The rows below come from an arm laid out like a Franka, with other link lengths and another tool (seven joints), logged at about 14 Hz.
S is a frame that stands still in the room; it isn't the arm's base.
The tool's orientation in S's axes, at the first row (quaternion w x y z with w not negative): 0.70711, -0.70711, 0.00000, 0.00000
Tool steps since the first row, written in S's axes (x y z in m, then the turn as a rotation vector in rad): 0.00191, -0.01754, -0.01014, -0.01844, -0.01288, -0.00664; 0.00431, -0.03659, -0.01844, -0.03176, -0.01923, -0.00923; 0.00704, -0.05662, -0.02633, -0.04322, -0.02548, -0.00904; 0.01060, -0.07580, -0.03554, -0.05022, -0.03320, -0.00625; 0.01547, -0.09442, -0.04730, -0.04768, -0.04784, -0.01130; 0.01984, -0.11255, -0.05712, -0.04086, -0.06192, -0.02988
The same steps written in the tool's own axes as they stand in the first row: 0.00191, 0.01014, -0.01754, -0.01844, 0.00664, -0.01288; 0.00431, 0.01844, -0.03659, -0.03176, 0.00923, -0.01923; 0.00704, 0.02633, -0.05662, -0.04322, 0.00904, -0.02548; 0.01060, 0.03554, -0.07580, -0.05022, 0.00625, -0.03320; 0.01547, 0.04730, -0.09442, -0.04768, 0.01130, -0.04784; 0.01984, 0.05712, -0.11255, -0.04086, 0.02988, -0.06192
